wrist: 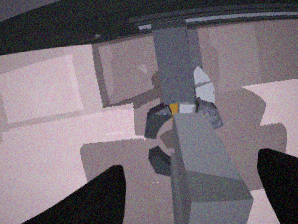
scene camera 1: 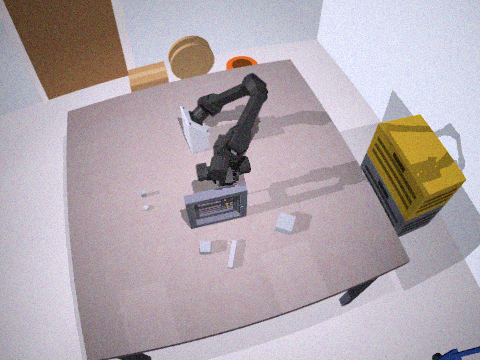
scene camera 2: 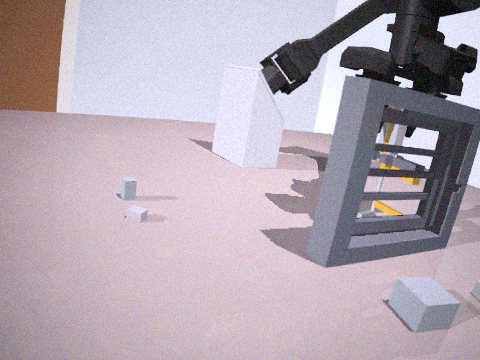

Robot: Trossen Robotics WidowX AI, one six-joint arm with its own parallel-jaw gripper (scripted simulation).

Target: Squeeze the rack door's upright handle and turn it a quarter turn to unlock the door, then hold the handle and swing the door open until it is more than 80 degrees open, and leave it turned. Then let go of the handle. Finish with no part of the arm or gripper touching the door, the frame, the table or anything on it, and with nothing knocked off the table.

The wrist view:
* my gripper
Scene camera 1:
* my gripper
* grey rack
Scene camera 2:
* my gripper
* grey rack
